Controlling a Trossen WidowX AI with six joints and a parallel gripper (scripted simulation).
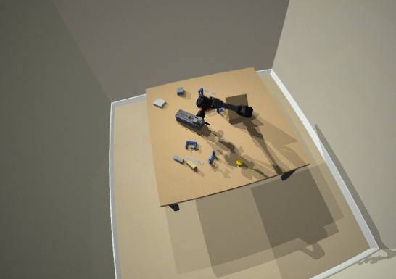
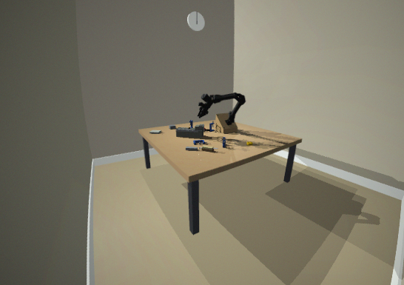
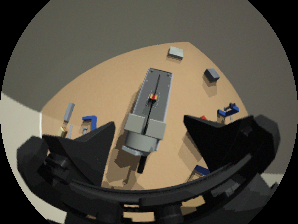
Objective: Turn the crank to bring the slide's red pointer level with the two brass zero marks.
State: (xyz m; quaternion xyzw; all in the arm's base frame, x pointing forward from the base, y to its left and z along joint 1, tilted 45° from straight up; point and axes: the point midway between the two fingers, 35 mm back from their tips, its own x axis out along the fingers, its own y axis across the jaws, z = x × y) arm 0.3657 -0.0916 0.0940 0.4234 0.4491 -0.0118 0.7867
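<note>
My gripper tip is now 7 cm past the dark crank handle, 6 cm to the right of it and 13 cm above it. Also, from my gripper tip: red pointer 7 cm ahead, 6 cm to the right, 11 cm below; then tan block 15 cm ahead, 38 cm to the left, 18 cm below; then pale tile 32 cm ahead, 38 cm to the right, 18 cm below.
</note>
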